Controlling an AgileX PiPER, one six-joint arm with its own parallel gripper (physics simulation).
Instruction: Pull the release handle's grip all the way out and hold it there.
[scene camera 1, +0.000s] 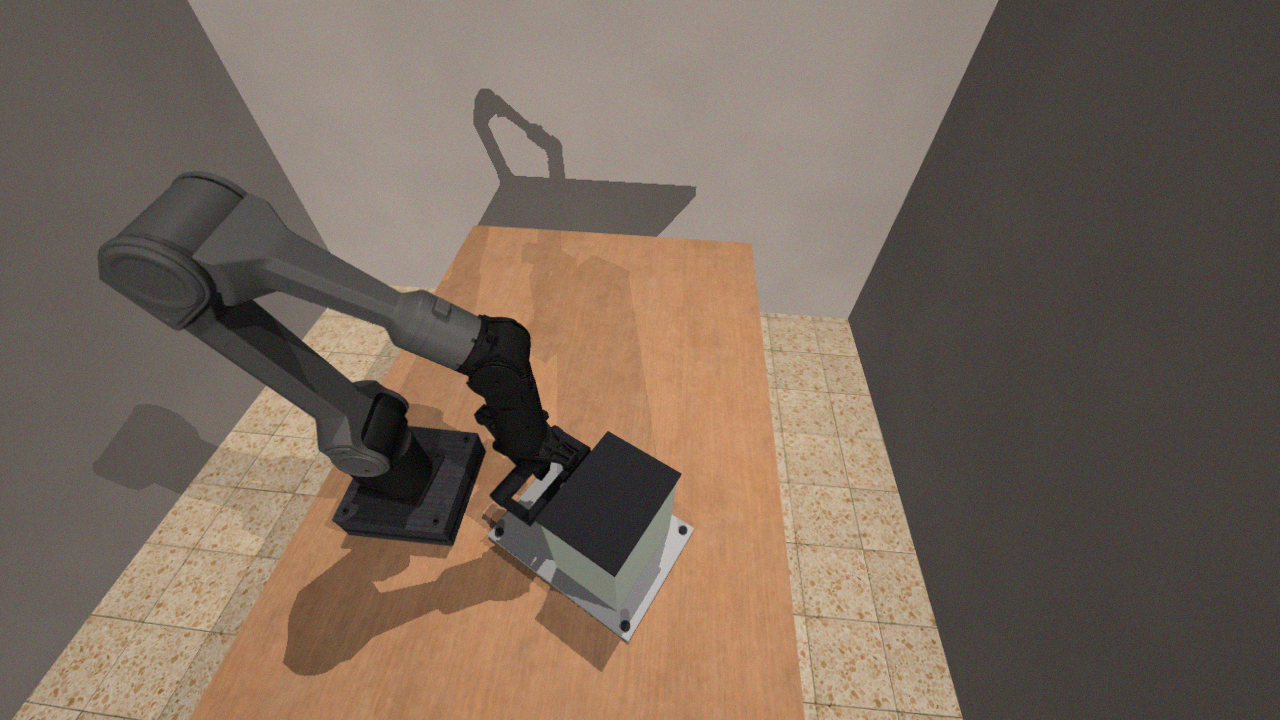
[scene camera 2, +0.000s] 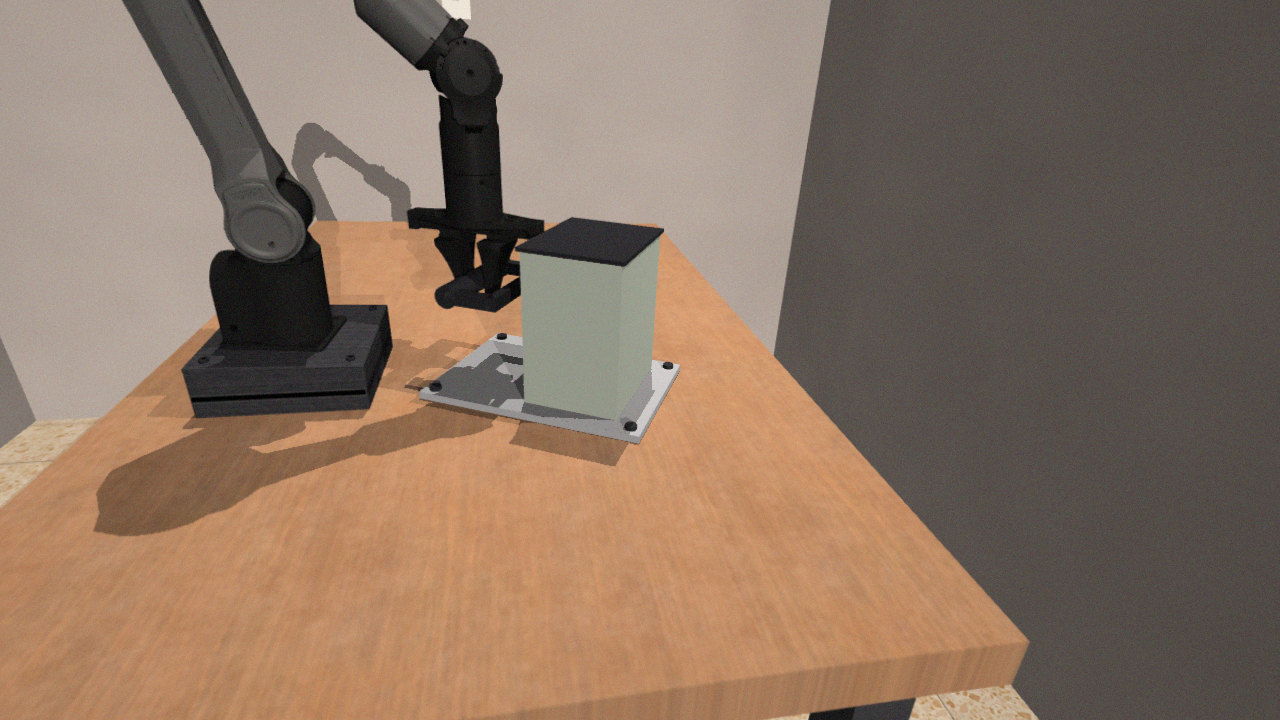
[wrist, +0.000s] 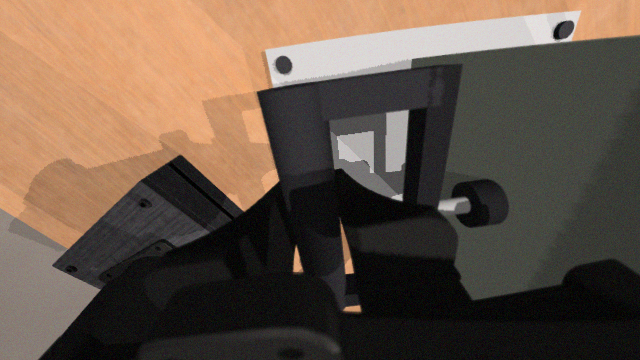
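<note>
The release handle's grip (scene camera 1: 507, 484) (scene camera 2: 446, 296) (wrist: 300, 135) is the dark outer bar of a rectangular frame beside a pale green housing (scene camera 1: 577, 564) (scene camera 2: 572, 331) (wrist: 525, 115) with a black top. In the wrist view, a short light rod (wrist: 454, 205) joins the frame to a round black collar (wrist: 492, 202) on the housing's face. My gripper (scene camera 1: 539, 472) (scene camera 2: 475, 284) (wrist: 314, 189) is shut on the grip from above, one finger outside the bar and one inside the frame. The fingers hide part of the bar and the frame's near end in the wrist view.
The housing stands on a light bolted base plate (scene camera 1: 673, 548) (scene camera 2: 660, 390) (wrist: 350, 55) on the wooden table (scene camera 1: 707, 376) (scene camera 2: 447, 582). The arm's dark base block (scene camera 1: 460, 479) (scene camera 2: 286, 386) (wrist: 160, 195) stands on the other side of the handle. Walls rise around the table.
</note>
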